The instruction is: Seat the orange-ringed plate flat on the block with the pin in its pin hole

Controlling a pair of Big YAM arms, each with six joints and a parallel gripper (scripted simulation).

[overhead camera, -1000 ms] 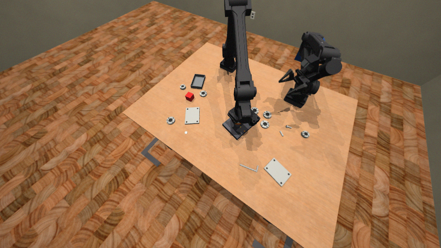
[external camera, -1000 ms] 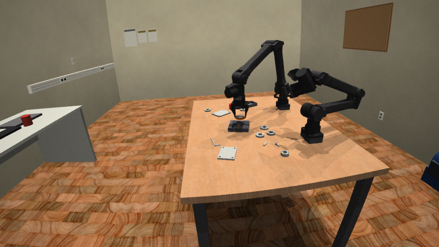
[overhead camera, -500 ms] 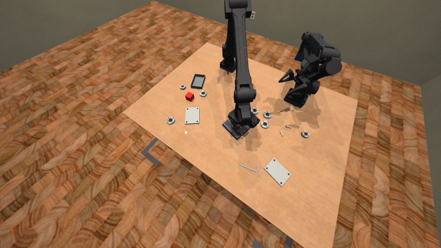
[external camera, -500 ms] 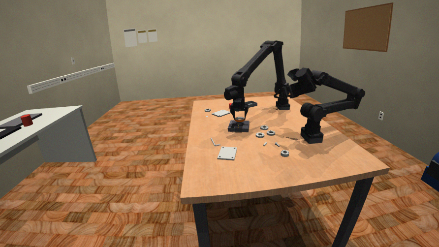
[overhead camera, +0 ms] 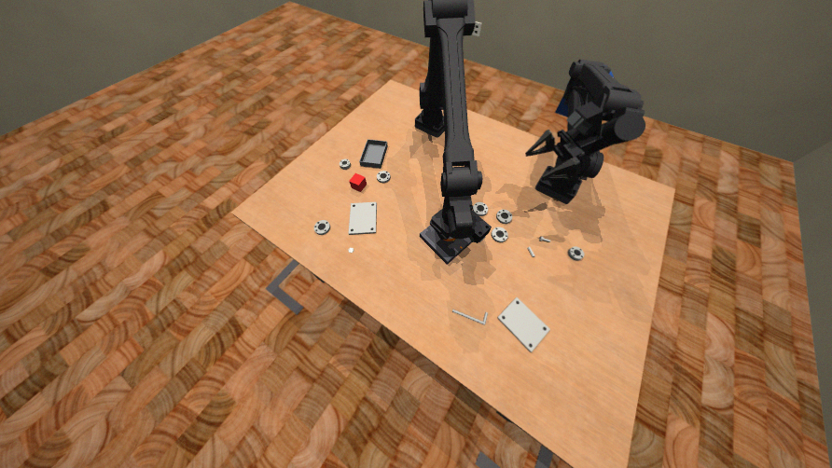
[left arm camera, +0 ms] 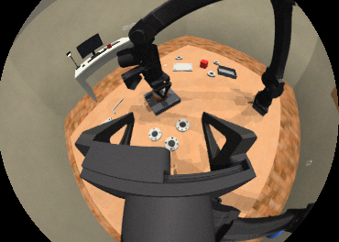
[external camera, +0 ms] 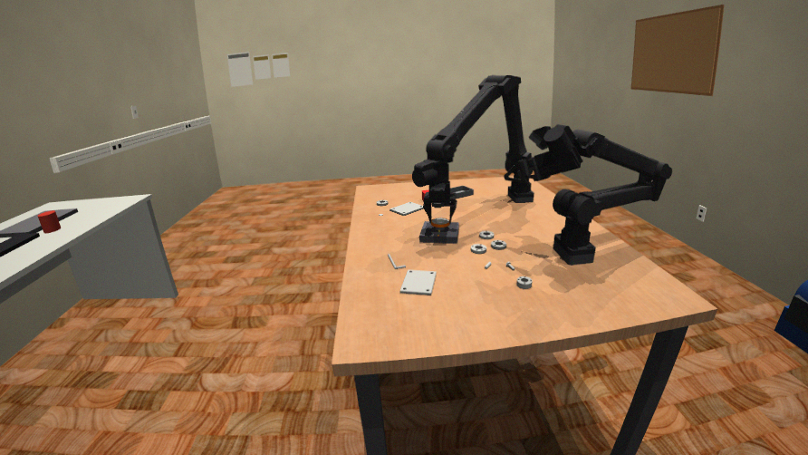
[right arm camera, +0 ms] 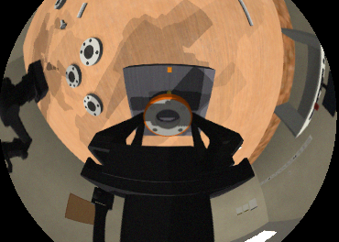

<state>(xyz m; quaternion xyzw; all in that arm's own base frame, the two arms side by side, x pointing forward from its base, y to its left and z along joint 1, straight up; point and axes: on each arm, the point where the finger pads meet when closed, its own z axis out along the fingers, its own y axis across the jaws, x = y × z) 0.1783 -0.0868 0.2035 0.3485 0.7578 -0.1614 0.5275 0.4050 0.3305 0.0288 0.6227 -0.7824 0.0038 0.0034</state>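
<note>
Now: the dark block 1 cm ahead of my right hand, 3 cm to the left of it and 3 cm below it. The rest, counted from my right hand: dark tray 12 cm behind, 43 cm to the right, 5 cm below; L-shaped key 15 cm ahead, 20 cm to the left, 5 cm below; red cube 2 cm ahead, 37 cm to the right, 3 cm below.
</note>
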